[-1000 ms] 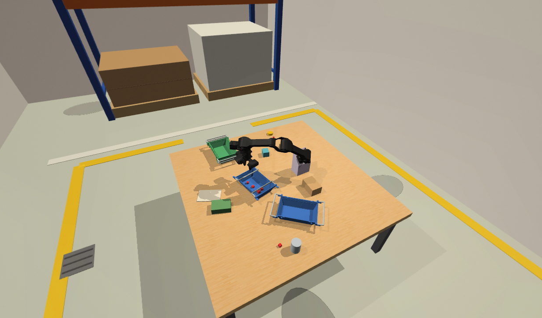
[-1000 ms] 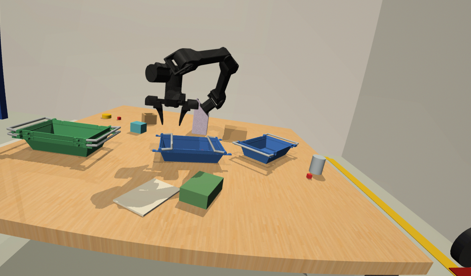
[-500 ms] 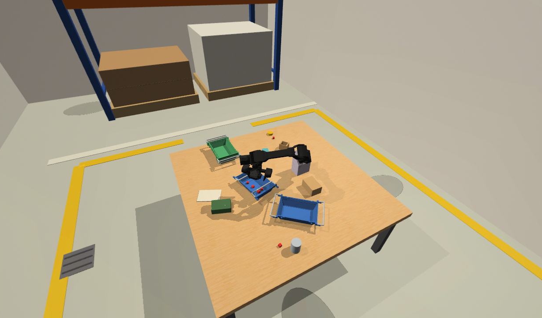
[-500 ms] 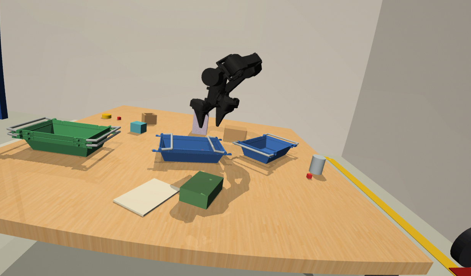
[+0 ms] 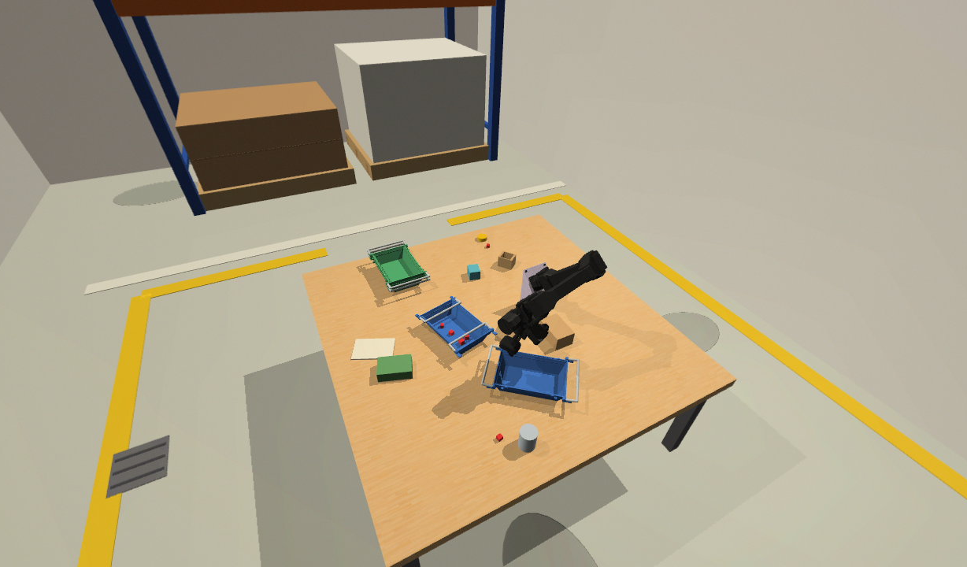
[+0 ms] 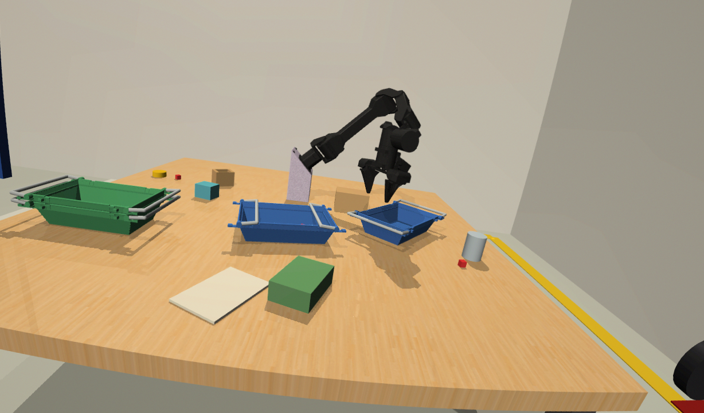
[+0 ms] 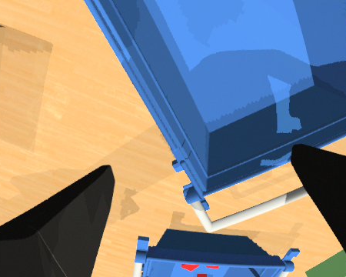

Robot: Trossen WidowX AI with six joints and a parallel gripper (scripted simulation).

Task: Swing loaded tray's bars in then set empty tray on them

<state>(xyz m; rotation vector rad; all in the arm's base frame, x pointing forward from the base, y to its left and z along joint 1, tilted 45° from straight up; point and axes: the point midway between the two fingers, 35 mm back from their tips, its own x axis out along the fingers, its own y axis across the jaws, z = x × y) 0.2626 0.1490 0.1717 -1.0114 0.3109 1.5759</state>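
Now: gripper tip 80 mm to the right of the blue tray and 60 mm above it. Round my gripper tip: cream sheet (410 mm ahead, 350 mm to the right, 100 mm below); grey cylinder (270 mm to the left, 150 mm ahead, 70 mm below); green block (380 mm ahead, 200 mm to the right, 80 mm below).
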